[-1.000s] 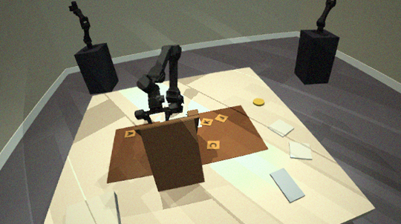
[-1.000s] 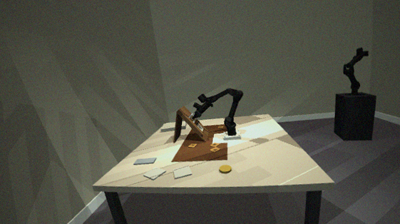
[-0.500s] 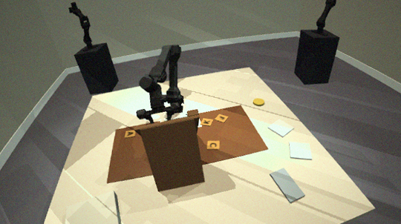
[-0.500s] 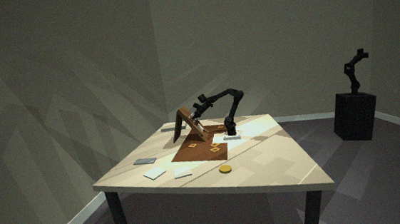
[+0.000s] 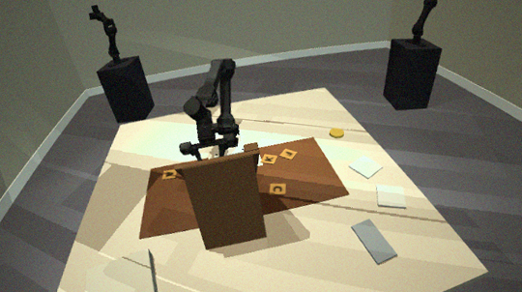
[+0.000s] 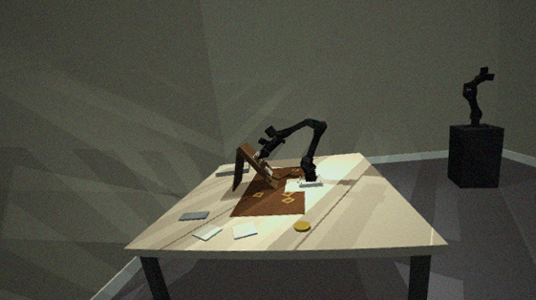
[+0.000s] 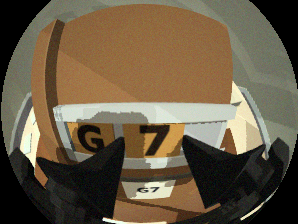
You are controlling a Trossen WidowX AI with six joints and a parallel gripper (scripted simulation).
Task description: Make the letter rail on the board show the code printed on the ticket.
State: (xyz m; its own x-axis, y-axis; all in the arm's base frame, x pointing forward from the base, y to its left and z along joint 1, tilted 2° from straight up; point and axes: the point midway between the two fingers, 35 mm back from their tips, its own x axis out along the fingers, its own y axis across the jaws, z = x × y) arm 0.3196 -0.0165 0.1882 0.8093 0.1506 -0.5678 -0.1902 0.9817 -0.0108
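Right now the orange tile marked 7 is right at my gripper tip. Round my gripper tip: brown mat (180 mm below, 150 mm behind, 50 mm to the left); then white ticket (90 mm below, 60 mm behind, 10 mm to the right); then orange tile marked g (60 mm to the left, 10 mm behind).
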